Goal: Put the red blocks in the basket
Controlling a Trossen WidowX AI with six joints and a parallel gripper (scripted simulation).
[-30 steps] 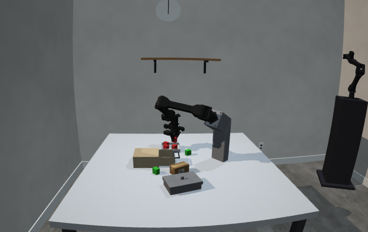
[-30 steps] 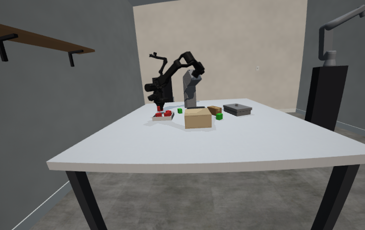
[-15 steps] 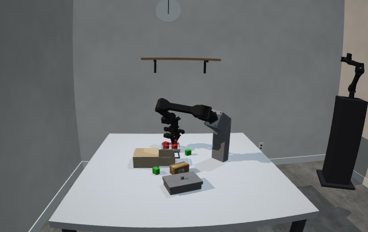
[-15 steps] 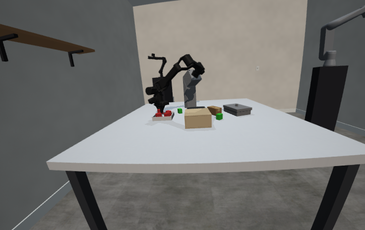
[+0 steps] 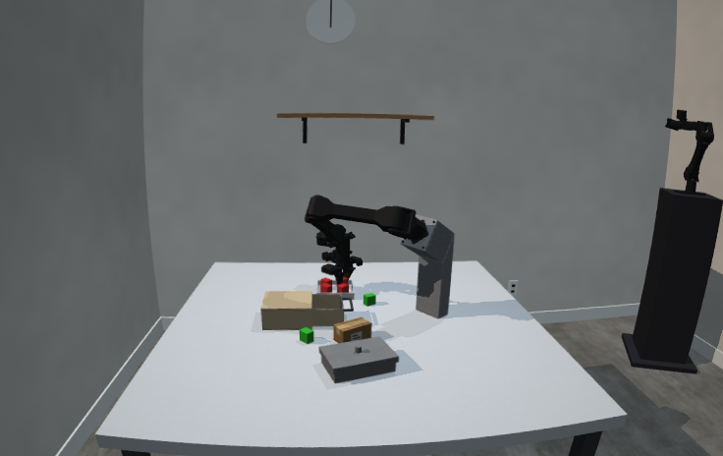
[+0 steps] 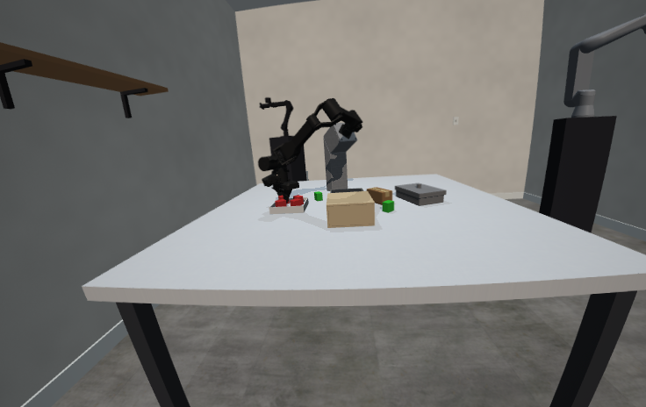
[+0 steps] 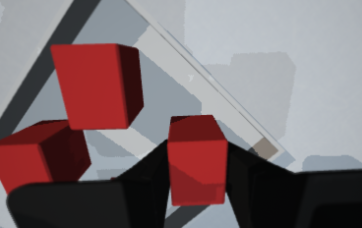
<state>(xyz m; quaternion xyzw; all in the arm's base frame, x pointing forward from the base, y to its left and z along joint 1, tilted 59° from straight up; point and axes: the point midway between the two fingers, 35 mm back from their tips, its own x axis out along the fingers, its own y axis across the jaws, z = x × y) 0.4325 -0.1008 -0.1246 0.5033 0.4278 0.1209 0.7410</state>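
My gripper is now 40 mm to the right of the shallow basket, 40 mm above it and 10 mm short of it. Round my hand: cardboard box 380 mm to the left, 200 mm behind, 20 mm below; knobbed lid 530 mm to the left, 290 mm behind; dark grey box 530 mm to the left, 290 mm behind, 40 mm below.
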